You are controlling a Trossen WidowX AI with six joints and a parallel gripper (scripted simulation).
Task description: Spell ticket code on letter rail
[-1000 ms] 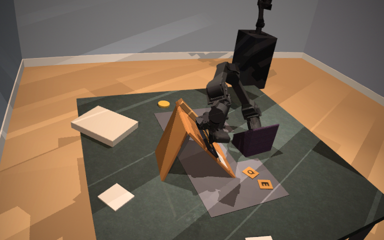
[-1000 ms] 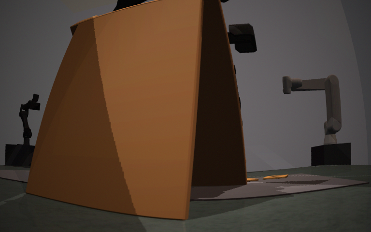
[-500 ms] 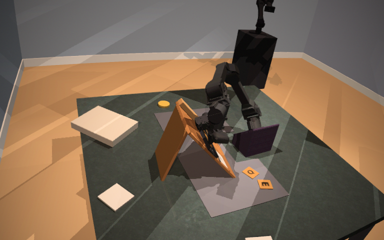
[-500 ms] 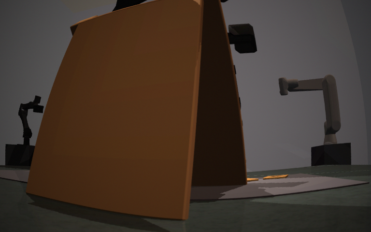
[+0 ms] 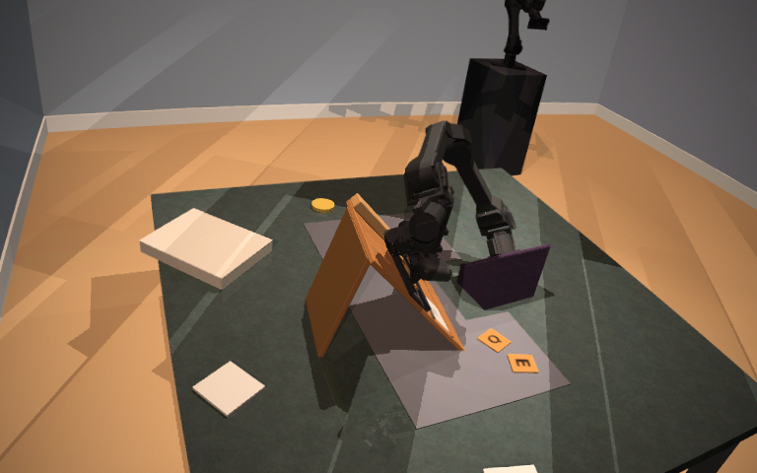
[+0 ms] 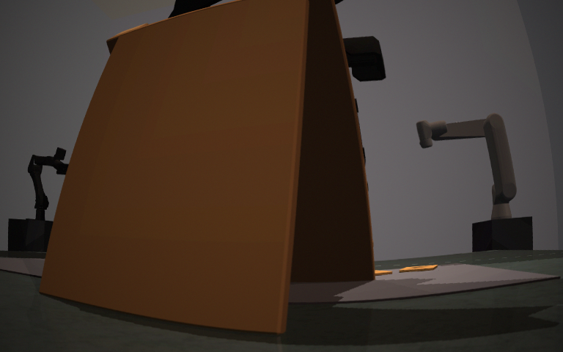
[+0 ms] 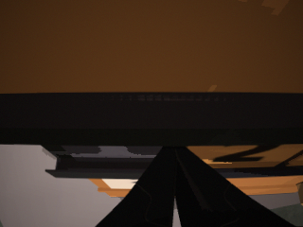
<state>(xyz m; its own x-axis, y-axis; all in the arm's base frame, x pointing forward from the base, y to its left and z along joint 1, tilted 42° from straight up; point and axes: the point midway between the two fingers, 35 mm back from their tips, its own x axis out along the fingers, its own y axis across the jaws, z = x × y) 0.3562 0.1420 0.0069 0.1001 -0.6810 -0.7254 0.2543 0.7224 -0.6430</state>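
Right now the white ticket is 80 mm below my gripper tip, 60 mm behind it and 20 mm to the left of it. From my gripper tip the other things lie so: orange tile marked 2: 30 mm to the right, 10 mm behind; cream box: 470 mm to the right, 330 mm ahead, 140 mm below; grey mat: 160 mm behind, 150 mm below, 120 mm to the right.
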